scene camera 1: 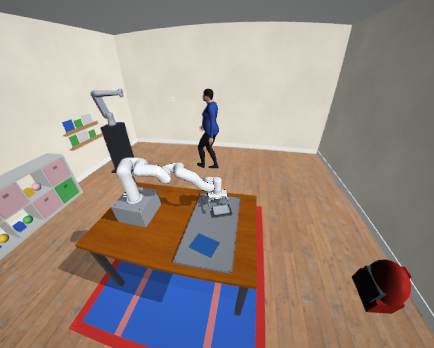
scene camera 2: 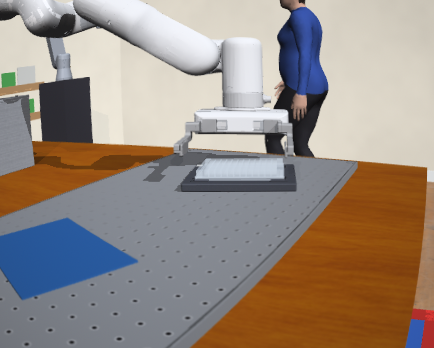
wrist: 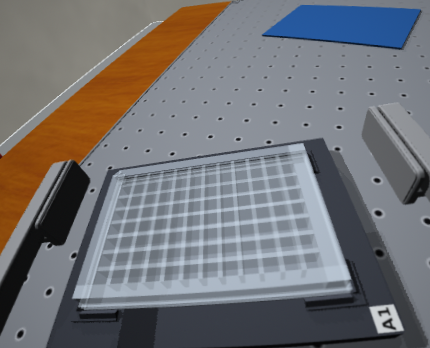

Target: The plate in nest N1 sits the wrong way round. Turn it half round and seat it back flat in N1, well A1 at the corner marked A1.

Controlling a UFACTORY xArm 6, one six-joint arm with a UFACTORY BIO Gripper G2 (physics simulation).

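Note:
The clear plate (scene camera 1: 221,209) (scene camera 2: 240,170) (wrist: 210,225) lies in the dark nest (scene camera 1: 222,215) (scene camera 2: 240,187) (wrist: 250,325). The A1 label (wrist: 386,319) is on the nest's lower right corner in the wrist view. The plate's well markings cannot be read, and its lower left corner reaches over a corner guide (wrist: 97,316); whether it lies fully flat I cannot tell. My gripper (scene camera 1: 219,201) (scene camera 2: 235,149) (wrist: 229,177) is open and empty above the plate, one finger beyond each short end, both apart from it.
A blue square (scene camera 1: 204,245) (scene camera 2: 65,257) (wrist: 345,26) lies on the grey perforated board (scene camera 1: 220,230) (scene camera 2: 200,212) beyond the nest. The wooden table (scene camera 1: 162,240) (scene camera 2: 350,250) runs along the board. A person (scene camera 1: 210,117) (scene camera 2: 302,55) in blue stands behind the table.

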